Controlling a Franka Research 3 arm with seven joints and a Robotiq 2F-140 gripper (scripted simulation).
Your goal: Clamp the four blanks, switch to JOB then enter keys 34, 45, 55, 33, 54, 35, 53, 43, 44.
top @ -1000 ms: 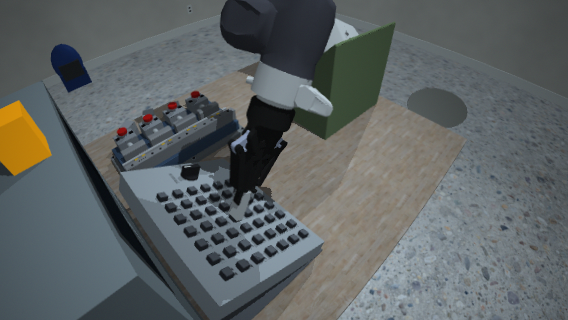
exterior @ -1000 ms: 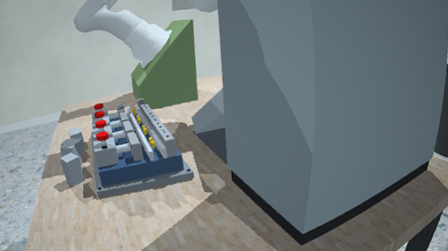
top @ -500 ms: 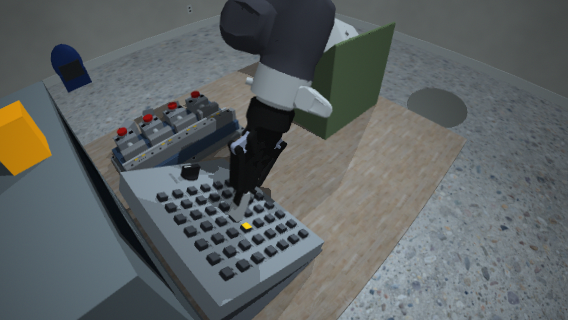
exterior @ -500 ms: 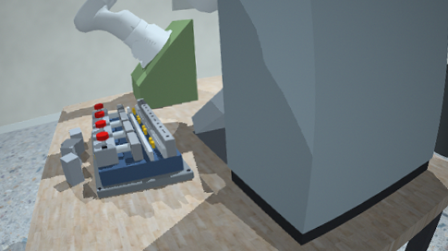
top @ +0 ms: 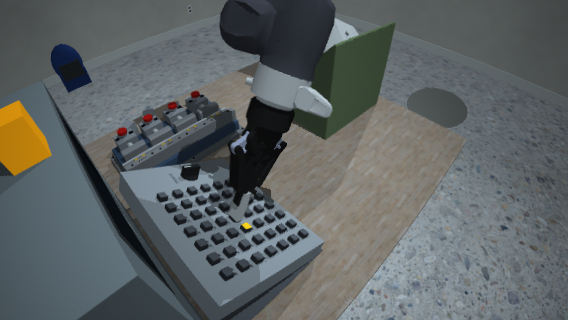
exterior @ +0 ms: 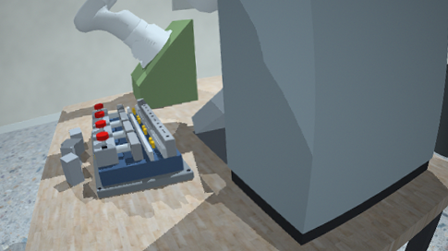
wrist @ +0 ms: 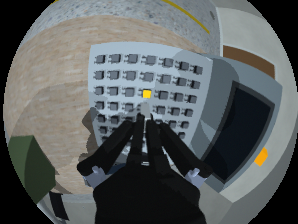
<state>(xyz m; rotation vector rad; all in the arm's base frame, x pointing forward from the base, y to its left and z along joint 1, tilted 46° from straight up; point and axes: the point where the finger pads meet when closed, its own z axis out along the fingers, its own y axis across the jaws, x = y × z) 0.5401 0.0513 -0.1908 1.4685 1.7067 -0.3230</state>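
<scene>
The key is 3 cm to the left of my hand, 3 cm below it and 2 cm ahead of it. Round my hand: grey keypad: 6 cm below, 5 cm to the right, 4 cm ahead; then black selector knob: 16 cm to the right, 2 cm below, 1 cm ahead.
</scene>
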